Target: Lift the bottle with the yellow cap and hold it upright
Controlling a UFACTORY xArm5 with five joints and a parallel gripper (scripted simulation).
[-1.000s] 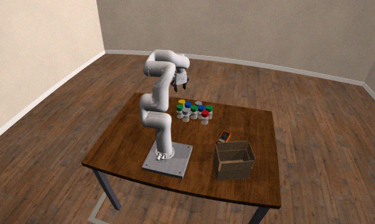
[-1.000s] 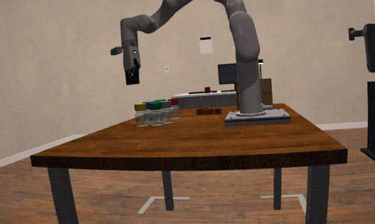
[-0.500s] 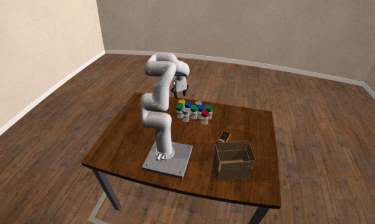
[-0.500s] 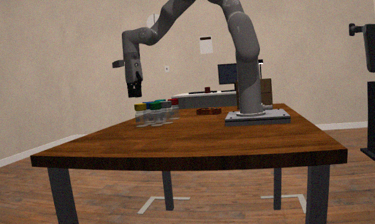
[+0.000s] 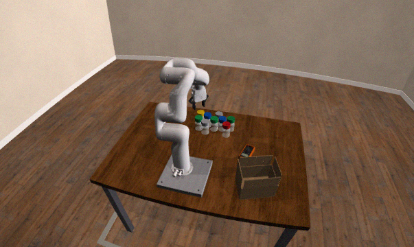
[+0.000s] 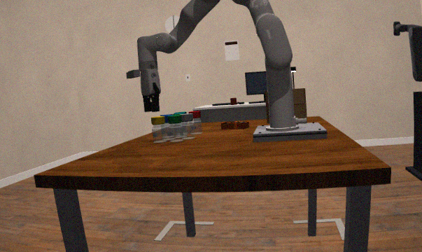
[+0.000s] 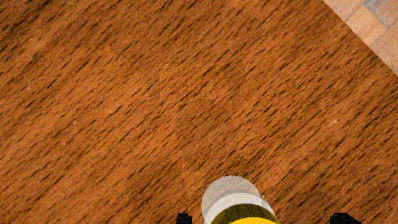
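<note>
My hand is 1 cm past the yellow-capped bottle, 2 cm to the left of it and 10 cm above it. From my hand the other things lie so: red-capped bottle (11 cm behind, 23 cm to the right, 10 cm below); then small orange device (26 cm behind, 40 cm to the right, 13 cm below).
</note>
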